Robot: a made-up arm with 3 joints. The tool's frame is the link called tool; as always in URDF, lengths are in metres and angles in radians. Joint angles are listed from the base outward.
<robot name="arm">
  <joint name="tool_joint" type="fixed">
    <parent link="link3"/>
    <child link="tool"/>
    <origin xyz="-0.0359 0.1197 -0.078" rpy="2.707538 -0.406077 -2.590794"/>
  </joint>
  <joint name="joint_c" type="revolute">
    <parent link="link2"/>
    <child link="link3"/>
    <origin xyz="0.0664 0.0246 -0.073" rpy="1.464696 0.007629 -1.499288"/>
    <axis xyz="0 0 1"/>
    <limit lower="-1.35" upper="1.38"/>
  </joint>
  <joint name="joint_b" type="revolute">
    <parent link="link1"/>
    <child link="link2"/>
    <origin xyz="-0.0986 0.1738 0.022" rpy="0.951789 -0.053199 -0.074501"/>
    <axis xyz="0 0 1"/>
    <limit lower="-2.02" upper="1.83"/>
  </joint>
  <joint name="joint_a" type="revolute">
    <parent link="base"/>
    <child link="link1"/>
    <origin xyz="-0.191 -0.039 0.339" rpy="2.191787 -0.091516 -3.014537"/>
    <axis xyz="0 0 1"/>
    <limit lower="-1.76" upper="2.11"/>
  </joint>
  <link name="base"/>
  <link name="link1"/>
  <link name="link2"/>
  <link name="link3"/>
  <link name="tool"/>
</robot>
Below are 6 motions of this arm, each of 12 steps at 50 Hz.
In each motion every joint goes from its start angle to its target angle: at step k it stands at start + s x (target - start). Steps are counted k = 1, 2, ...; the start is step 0. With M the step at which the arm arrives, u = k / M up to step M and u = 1 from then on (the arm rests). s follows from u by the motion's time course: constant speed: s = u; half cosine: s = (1 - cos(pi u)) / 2; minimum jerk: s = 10 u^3 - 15 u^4 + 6 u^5.
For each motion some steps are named. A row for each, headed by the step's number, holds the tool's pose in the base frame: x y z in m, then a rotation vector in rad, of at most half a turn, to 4 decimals.
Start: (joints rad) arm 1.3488 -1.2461 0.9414
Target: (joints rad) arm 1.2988 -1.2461 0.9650
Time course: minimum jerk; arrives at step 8
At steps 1, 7, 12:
1: -0.0640 -0.0029 0.4587 0.1150 -0.1199 0.1450
7: -0.0675 0.0001 0.4655 0.1311 -0.1467 0.1570
12: -0.0676 0.0001 0.4656 0.1314 -0.1472 0.1573

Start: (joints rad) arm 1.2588 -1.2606 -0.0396
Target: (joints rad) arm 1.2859 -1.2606 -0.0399
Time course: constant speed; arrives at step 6
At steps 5, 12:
5: -0.1271 -0.0636 0.3811 -0.2991 -0.6395 0.9430
12: -0.1270 -0.0637 0.3808 -0.2988 -0.6354 0.9412

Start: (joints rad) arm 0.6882 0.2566 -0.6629
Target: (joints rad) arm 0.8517 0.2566 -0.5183
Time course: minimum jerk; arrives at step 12
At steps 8, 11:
8: -0.1281 0.1217 0.3986 -1.6096 0.0205 0.9286
11: -0.1222 0.1235 0.3940 -1.5912 0.0506 0.9058

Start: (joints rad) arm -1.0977 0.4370 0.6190
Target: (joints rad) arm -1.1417 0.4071 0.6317
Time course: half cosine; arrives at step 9
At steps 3, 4, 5, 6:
3: -0.4512 0.1481 0.3776 -0.2600 -1.9333 -0.2260
4: -0.4525 0.1462 0.3759 -0.2515 -1.9415 -0.2209
5: -0.4538 0.1443 0.3741 -0.2424 -1.9501 -0.2154
6: -0.4550 0.1425 0.3724 -0.2340 -1.9582 -0.2102

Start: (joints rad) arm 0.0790 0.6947 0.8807
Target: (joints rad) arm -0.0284 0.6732 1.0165
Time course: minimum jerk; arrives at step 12
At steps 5, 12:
5: -0.1242 0.2916 0.4914 -0.8285 -0.8418 -0.7304
12: -0.1466 0.2937 0.5086 -0.6994 -0.9182 -0.7704

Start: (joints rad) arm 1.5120 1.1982 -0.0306
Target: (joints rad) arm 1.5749 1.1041 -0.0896
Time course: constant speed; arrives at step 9
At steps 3, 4, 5, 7, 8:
3: 0.0192 0.0840 0.1417 -1.8764 1.4054 0.1145
4: 0.0180 0.0843 0.1425 -1.8675 1.4089 0.1293
5: 0.0168 0.0846 0.1432 -1.8586 1.4123 0.1440
7: 0.0145 0.0850 0.1448 -1.8406 1.4189 0.1733
8: 0.0133 0.0852 0.1457 -1.8315 1.4221 0.1878

